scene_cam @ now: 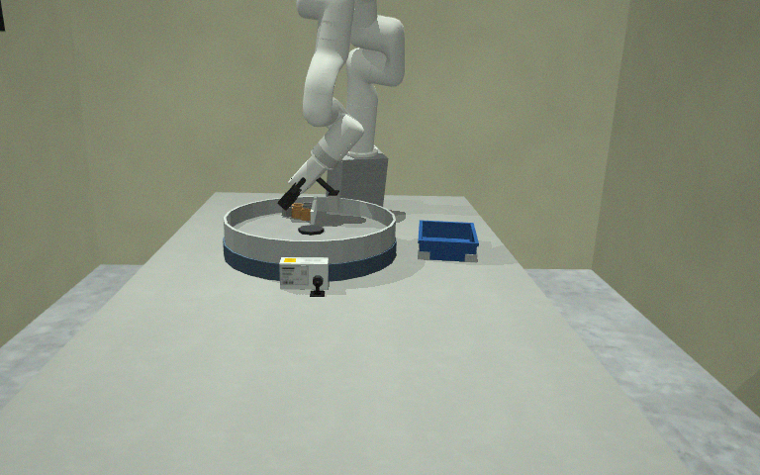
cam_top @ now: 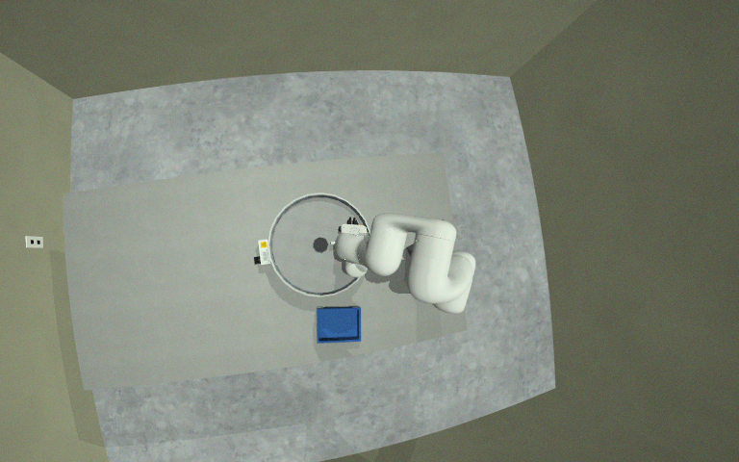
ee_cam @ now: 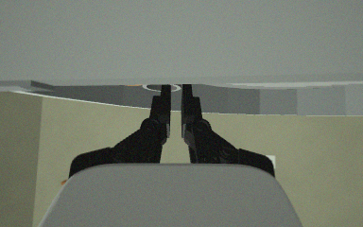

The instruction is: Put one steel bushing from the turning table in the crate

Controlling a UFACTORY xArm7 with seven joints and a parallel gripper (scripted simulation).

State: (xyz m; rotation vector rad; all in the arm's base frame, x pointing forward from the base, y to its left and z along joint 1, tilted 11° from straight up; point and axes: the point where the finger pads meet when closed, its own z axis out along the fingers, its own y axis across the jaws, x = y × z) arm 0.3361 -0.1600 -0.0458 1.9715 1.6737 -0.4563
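My gripper is now 70 mm short of the blue crate, 430 mm to the right of it and 70 mm above it. Round my hand: round turning table: 130 mm ahead, 90 mm to the left, 40 mm below.
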